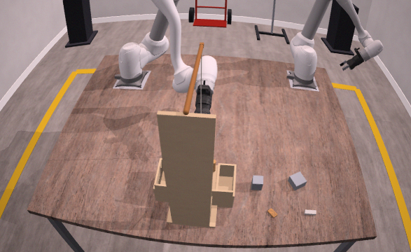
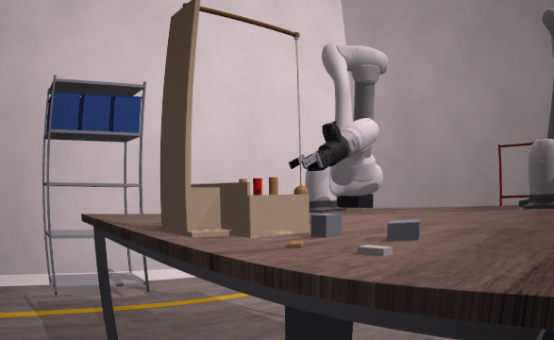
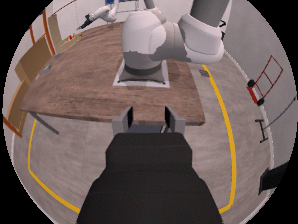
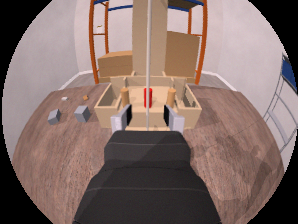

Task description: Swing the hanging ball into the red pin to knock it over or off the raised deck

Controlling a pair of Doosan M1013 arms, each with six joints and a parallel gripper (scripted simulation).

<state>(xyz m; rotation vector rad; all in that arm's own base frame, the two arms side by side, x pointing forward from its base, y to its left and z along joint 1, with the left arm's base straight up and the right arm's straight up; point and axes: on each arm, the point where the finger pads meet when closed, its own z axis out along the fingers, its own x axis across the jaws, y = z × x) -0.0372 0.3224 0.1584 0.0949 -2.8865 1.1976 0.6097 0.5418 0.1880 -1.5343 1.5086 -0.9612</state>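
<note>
The ball is 80 mm below my right hand. Also, from my right hand: white piece (510 mm to the left, 400 mm ahead, 180 mm below); then red pin (160 mm ahead, 80 mm below, 20 mm to the right).
</note>
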